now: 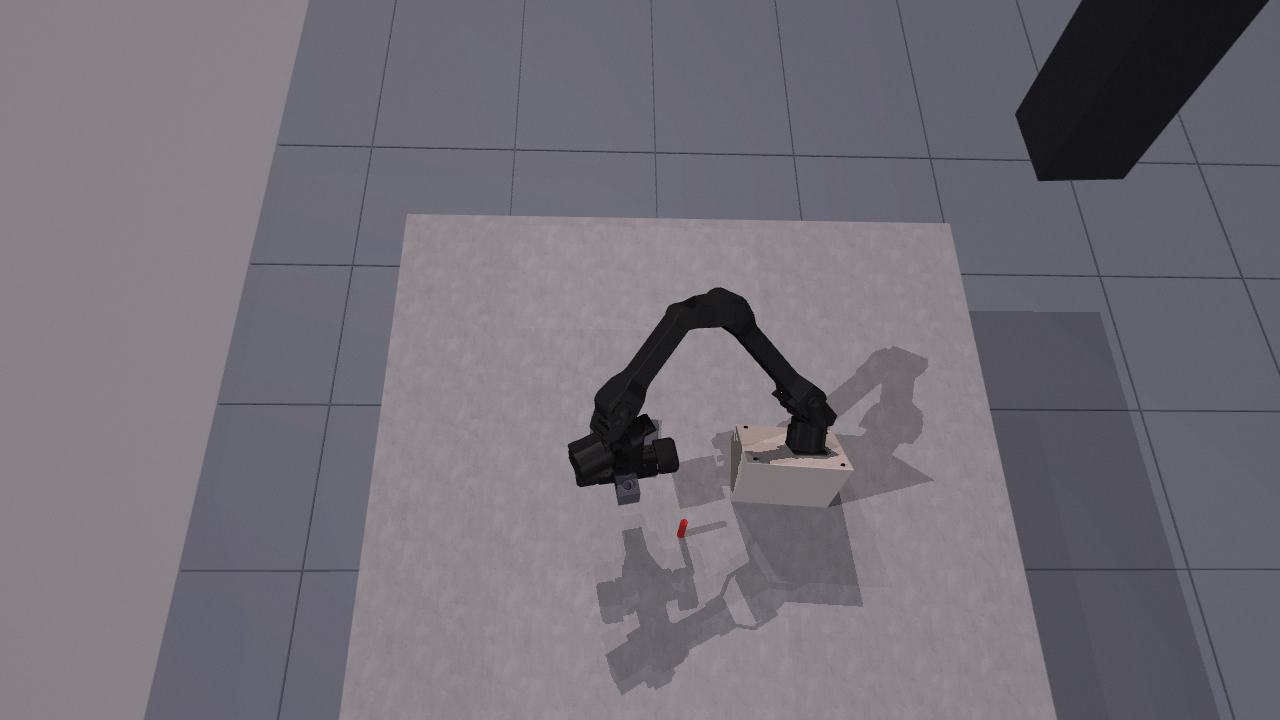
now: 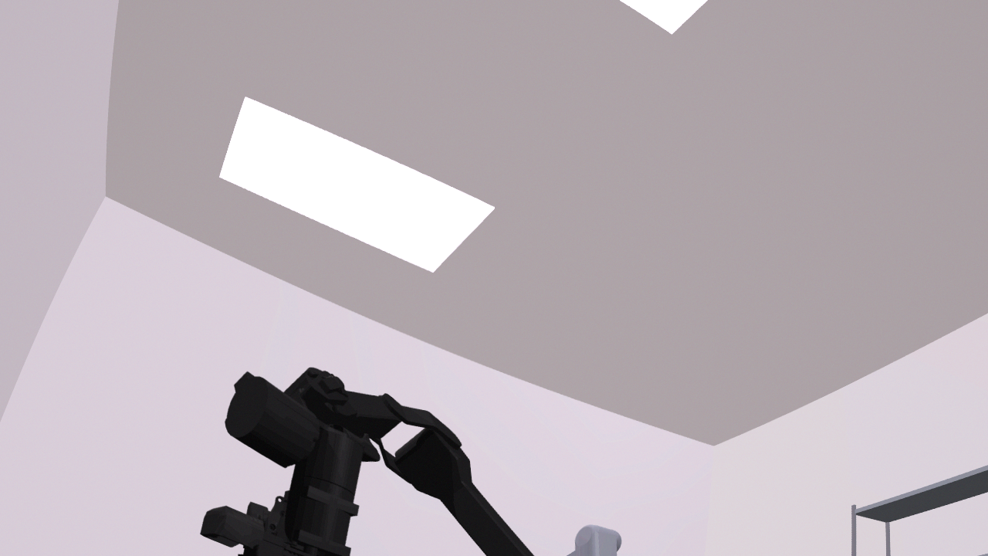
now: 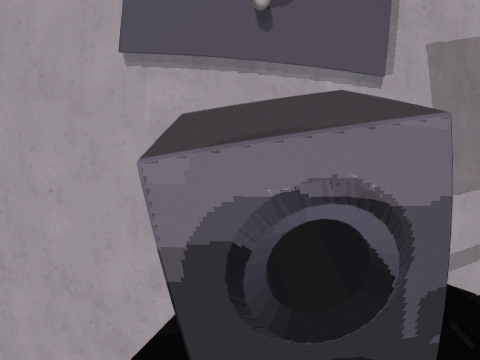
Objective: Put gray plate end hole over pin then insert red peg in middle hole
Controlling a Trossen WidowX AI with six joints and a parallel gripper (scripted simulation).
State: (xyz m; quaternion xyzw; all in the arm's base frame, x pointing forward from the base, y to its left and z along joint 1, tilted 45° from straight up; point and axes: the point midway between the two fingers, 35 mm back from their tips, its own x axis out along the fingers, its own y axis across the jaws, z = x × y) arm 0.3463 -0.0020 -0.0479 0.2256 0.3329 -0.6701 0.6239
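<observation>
Right now my gripper tip is 11 cm past the red peg, 8 cm to the right of it and 8 cm above it. From my gripper tip the other things lie so: gray plate (3 cm above).
</observation>
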